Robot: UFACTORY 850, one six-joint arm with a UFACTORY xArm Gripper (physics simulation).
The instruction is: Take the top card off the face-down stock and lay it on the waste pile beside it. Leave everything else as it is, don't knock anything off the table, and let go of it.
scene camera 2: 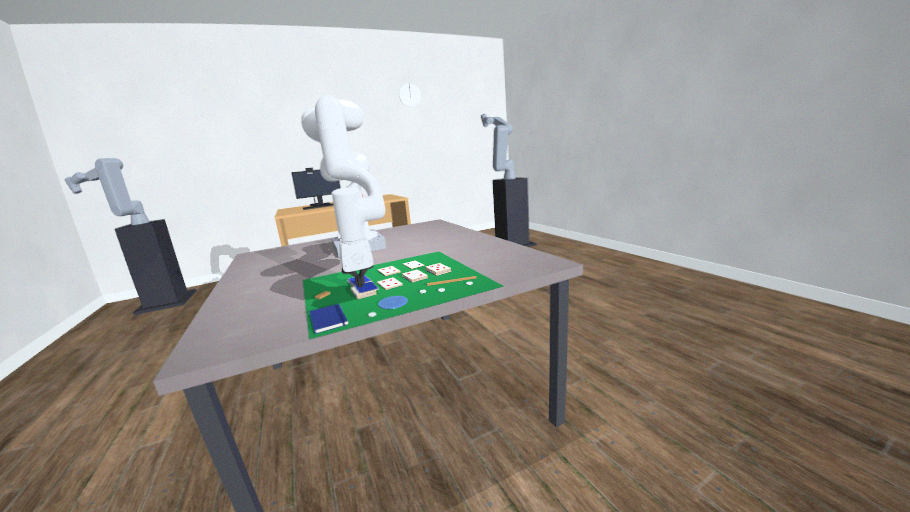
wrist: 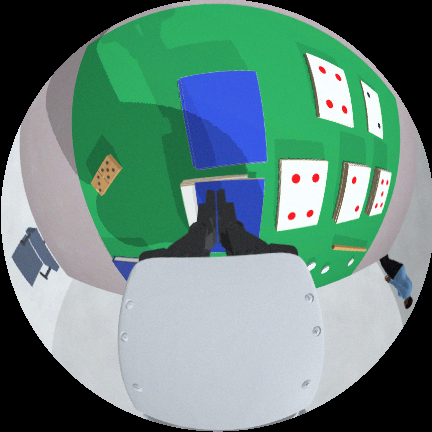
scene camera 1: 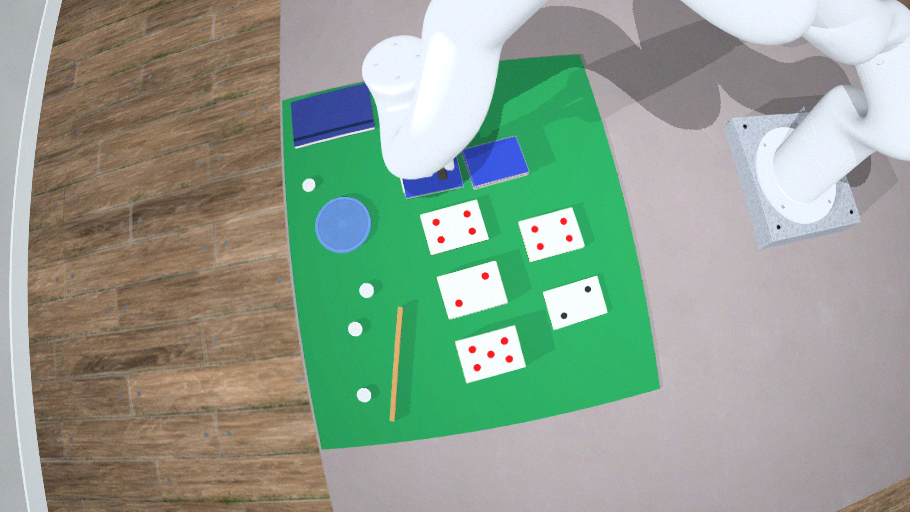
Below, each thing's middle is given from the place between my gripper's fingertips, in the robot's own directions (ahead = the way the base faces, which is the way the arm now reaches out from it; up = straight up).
The card [scene camera 1: 413, 187] is 2 cm ahead of my hand and 2 cm to the left of it. From my hand the other things lie so: green mat [scene camera 1: 546, 102]: 1 cm behind, 11 cm to the left, 3 cm below; dark blue book [scene camera 1: 348, 111]: 18 cm ahead, 12 cm to the right, 1 cm below.
